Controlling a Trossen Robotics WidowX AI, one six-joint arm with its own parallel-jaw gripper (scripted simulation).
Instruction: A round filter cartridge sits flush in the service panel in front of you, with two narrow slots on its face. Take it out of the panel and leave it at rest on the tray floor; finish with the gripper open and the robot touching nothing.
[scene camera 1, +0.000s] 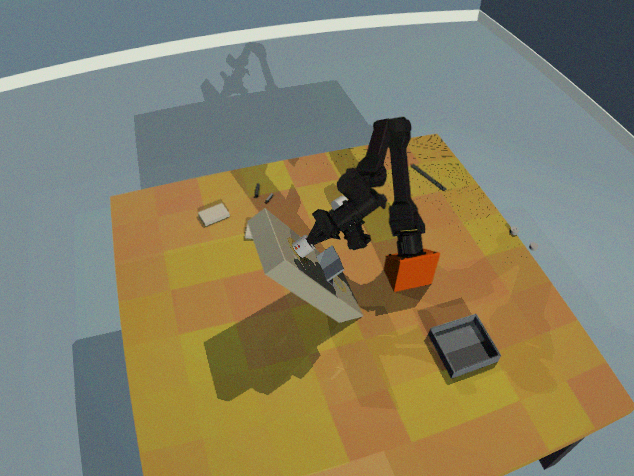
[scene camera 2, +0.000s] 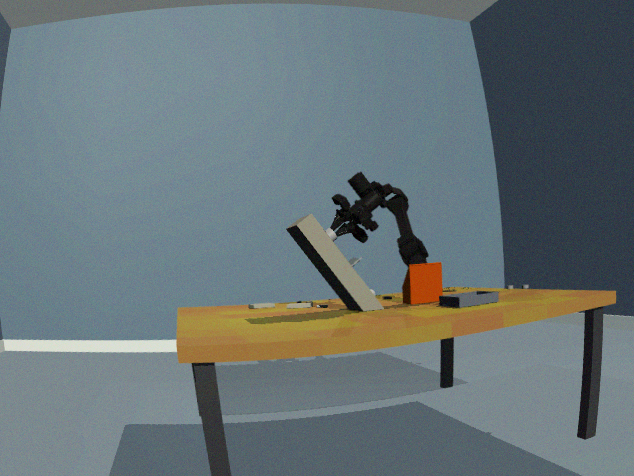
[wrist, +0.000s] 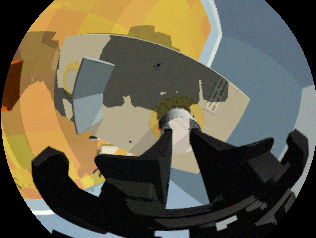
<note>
I see my gripper, a white round filter cartridge, a grey service panel, a small grey bracket and a dark grey tray.
My gripper is seen too in scene camera 2 and in the wrist view.
</note>
